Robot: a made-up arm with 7 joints.
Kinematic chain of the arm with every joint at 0, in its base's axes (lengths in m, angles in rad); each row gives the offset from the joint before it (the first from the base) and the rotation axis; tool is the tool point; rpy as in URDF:
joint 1: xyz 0 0 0.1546 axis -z
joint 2: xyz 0 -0.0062 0.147 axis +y
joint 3: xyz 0 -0.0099 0.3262 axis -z
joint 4: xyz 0 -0.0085 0.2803 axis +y
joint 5: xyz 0 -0.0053 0.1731 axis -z
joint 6: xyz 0 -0.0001 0.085 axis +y
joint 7: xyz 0 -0.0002 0.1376 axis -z
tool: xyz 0 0 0 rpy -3.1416 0 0
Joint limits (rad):
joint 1: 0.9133..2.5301
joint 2: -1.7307..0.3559
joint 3: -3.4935..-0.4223
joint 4: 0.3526..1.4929
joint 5: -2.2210..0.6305
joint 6: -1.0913..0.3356
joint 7: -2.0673..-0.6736
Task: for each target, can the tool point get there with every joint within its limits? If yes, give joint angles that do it. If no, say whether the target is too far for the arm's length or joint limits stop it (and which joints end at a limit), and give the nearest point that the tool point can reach.
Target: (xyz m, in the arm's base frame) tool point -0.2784 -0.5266 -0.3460
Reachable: no: joint limits stop it (at a limit: joint 1, joint 2, joint 3, joint 4, joint 6) | nearest point -0.4425 0.3255 -0.1543 | short by 0.889 m
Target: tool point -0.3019 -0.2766 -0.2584
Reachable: no: joint limits stop it (at a limit: joint 1, joint 2, joint 3, joint 4, joint 6) | nearest point -0.4416 0.3258 -0.1546 | short by 0.627 m
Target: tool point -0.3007 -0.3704 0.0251
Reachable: no: joint limits stop it (at a limit: joint 2, joint 3, joint 4, joint 5, joint 6) | nearest point -0.3253 -0.4007 0.7047 | short by 0.681 m
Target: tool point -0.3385 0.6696 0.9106
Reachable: yes | joints 1.1402 -0.6732 -3.2390 0.5319 -0.7041 0.0664 -0.8903
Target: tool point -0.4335 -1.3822 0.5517
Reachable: no: too far | nearest point -0.1750 -0.5581 0.7761 | short by 0.892 m
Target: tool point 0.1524 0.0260 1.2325
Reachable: yes | joints 2.2068 -0.3105 -0.7862 0.7873 -0.3343 -0.5872 -1.4025
